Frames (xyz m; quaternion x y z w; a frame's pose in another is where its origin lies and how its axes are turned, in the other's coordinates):
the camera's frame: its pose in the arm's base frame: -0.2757 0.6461 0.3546 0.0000 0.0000 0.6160 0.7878
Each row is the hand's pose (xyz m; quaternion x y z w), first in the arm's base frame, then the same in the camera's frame.
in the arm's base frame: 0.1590 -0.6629 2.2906 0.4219 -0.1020 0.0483 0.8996
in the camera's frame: -1.1655 -0.7375 1.9360 0.2695 -0.3402 -0.5161 0.7384
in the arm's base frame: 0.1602 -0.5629 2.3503 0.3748 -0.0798 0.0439 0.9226
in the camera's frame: -1.0682 -0.7146 1.9957 0.2461 -0.2937 -0.5337 0.7538
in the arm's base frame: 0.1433 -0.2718 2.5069 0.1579 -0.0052 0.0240 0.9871
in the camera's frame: -0.7898 -0.6280 2.1523 0.1212 -0.1014 -0.5892 0.7924
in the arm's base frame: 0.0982 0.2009 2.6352 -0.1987 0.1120 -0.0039 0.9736
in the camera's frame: -0.3419 -0.4702 2.2806 -0.0875 0.2106 -0.6028 0.7646
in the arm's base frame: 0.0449 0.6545 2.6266 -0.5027 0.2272 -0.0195 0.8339
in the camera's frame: 0.0855 -0.3091 2.2720 -0.2560 0.4886 -0.5290 0.6449
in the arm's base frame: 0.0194 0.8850 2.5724 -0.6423 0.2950 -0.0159 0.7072
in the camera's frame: 0.3030 -0.2288 2.2178 -0.3243 0.6280 -0.4482 0.5473
